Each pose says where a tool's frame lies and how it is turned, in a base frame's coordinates. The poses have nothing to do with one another.
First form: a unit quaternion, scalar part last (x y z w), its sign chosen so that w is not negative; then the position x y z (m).
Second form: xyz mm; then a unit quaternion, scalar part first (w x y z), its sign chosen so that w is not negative. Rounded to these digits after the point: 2 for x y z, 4 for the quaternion.
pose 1, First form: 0.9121 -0.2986 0.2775 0.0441 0.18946 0.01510 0.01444
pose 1, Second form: 189.46 15.10 14.44 0.0441 0.9121 -0.2986 0.2775
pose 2, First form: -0.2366 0.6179 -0.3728 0.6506 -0.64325 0.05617 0.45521
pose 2, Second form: -643.25 56.17 455.21 0.6506 -0.2366 0.6179 -0.3728
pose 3, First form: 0.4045 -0.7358 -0.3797 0.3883 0.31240 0.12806 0.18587
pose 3, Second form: 312.40 128.06 185.87 0.3883 0.4045 -0.7358 -0.3797
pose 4, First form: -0.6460 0.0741 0.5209 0.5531 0.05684 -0.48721 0.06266
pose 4, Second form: 56.84 -487.21 62.66 0.5531 -0.6460 0.0741 0.5209
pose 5, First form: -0.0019 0.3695 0.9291 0.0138 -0.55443 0.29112 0.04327
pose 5, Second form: -554.43 291.12 43.27 0.0138 -0.0019 0.3695 0.9291
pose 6, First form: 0.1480 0.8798 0.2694 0.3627 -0.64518 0.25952 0.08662
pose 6, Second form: -645.18 259.52 86.62 0.3627 0.1480 0.8798 0.2694
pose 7, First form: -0.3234 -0.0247 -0.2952 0.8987 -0.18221 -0.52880 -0.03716
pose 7, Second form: -182.21 -528.80 -37.16 0.8987 -0.3234 -0.0247 -0.2952
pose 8, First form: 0.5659 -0.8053 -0.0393 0.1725 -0.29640 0.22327 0.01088
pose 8, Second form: -296.40 223.27 10.88 0.1725 0.5659 -0.8053 -0.0393
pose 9, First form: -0.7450 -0.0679 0.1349 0.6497 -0.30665 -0.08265 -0.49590
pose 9, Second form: -306.65 -82.65 -495.90 0.6497 -0.7450 -0.0679 0.1349
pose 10, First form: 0.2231 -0.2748 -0.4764 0.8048 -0.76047 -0.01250 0.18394
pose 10, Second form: -760.47 -12.50 183.94 0.8048 0.2231 -0.2748 -0.4764
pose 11, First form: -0.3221 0.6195 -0.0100 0.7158 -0.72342 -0.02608 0.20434
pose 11, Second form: -723.42 -26.08 204.34 0.7158 -0.3221 0.6195 -0.0100
